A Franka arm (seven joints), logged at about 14 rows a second.
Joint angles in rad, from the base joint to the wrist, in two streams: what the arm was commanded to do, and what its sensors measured. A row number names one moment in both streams.
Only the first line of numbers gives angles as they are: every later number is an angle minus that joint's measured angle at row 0.
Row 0, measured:
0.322, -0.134, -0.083, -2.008, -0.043, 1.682, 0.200
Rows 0 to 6, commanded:
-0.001, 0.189, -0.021, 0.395, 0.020, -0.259, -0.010
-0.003, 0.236, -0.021, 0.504, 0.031, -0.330, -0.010
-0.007, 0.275, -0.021, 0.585, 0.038, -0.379, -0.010
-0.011, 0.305, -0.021, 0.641, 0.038, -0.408, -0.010
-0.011, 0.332, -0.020, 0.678, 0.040, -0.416, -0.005
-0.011, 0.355, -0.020, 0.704, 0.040, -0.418, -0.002
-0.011, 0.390, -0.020, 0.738, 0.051, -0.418, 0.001
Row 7, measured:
-0.003, 0.288, -0.018, 0.600, 0.024, -0.367, 0.000
